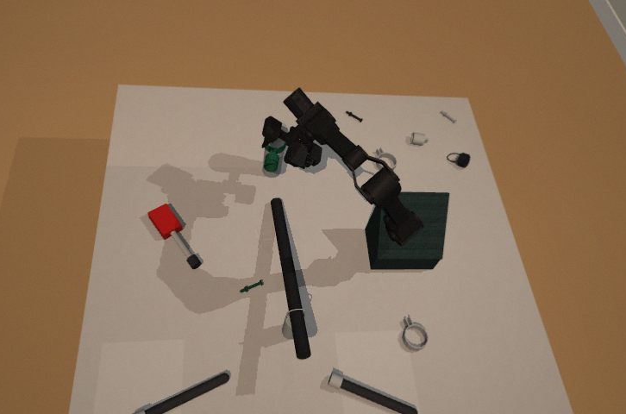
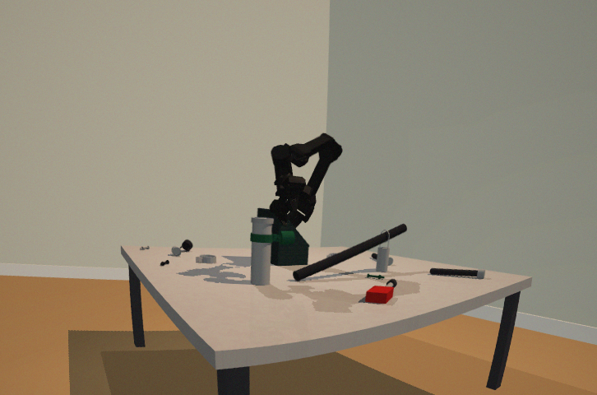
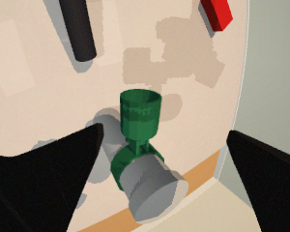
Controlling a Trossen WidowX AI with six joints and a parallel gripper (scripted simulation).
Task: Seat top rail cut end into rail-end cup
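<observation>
Right now my gripper tip is 60 mm above the green rail-end cup and 30 mm to the left of it. The rest, counted from my gripper tip: short grey post (450 mm to the left, 100 mm below, 20 mm ahead); small green bolt (310 mm to the left, 200 mm below, 100 mm ahead).
</observation>
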